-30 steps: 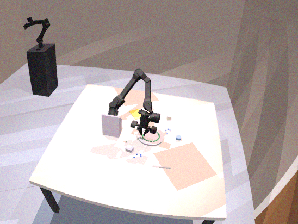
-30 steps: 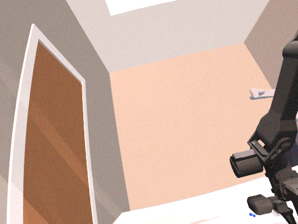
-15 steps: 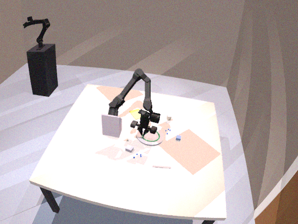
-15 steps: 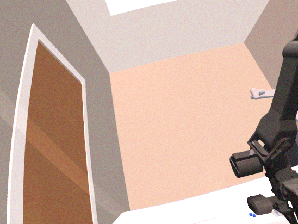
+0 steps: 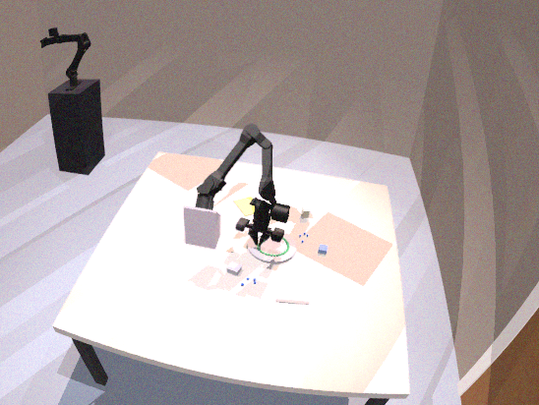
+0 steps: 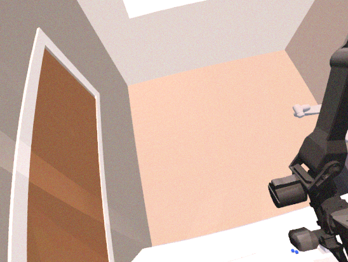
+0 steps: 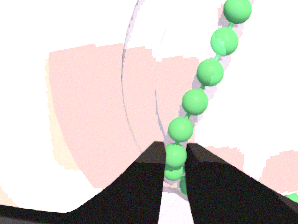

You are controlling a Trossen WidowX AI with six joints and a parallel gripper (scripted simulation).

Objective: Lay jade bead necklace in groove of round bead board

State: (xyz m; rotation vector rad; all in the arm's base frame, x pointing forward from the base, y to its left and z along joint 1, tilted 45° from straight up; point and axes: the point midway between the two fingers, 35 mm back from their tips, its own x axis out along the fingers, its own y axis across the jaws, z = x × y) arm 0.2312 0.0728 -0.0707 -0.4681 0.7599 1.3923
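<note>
The round white bead board lies 5 cm ahead of my gripper tip and 2 cm to the left of it. The rest, counted from my gripper tip: yellow sheet 9 cm behind, 27 cm to the left, 1 cm below; then thin rod 17 cm ahead, 27 cm to the right, 1 cm below; then blue block 27 cm ahead, 4 cm to the left, 1 cm below.
</note>
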